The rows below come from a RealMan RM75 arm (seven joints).
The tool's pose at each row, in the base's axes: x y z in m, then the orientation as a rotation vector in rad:
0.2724 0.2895 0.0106 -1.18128 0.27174 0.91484
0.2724 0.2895 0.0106 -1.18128 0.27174 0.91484
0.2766 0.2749 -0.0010 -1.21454 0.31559 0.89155
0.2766 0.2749 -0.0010 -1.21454 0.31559 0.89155
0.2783 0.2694 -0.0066 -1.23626 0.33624 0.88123
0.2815 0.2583 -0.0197 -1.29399 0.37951 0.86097
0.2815 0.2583 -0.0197 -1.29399 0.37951 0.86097
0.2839 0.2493 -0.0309 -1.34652 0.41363 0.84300
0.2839 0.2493 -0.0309 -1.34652 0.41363 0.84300
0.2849 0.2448 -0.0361 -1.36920 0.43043 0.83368
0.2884 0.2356 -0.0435 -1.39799 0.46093 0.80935
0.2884 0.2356 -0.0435 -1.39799 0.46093 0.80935
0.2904 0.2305 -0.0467 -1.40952 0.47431 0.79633
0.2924 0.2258 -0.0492 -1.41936 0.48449 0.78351
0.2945 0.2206 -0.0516 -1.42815 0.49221 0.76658
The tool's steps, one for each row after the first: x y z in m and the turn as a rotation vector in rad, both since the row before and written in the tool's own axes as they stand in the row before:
0.0000 0.0000 0.0000 0.00000 0.00000 0.00000
0.0030 0.0035 -0.0185 -0.00832 0.05379 0.00655
0.0000 0.0000 0.0000 0.00000 0.00000 0.00000
0.0024 0.0021 -0.0074 -0.00958 0.02752 0.00394
0.0063 0.0058 -0.0152 -0.03161 0.06188 0.01003
0.0000 0.0000 0.0000 0.00000 0.00000 0.00000
0.0062 0.0056 -0.0120 -0.03094 0.05232 0.00702
0.0000 0.0000 0.0000 0.00000 0.00000 0.00000
0.0030 0.0028 -0.0056 -0.01249 0.02454 0.00328
0.0051 0.0026 -0.0109 -0.00971 0.04293 0.00106
0.0000 0.0000 0.0000 0.00000 0.00000 0.00000
0.0025 0.0008 -0.0058 -0.00263 0.01952 -0.00104
0.0022 0.0004 -0.0053 -0.00200 0.01673 -0.00275
0.0021 0.0003 -0.0057 -0.00023 0.01685 -0.00695

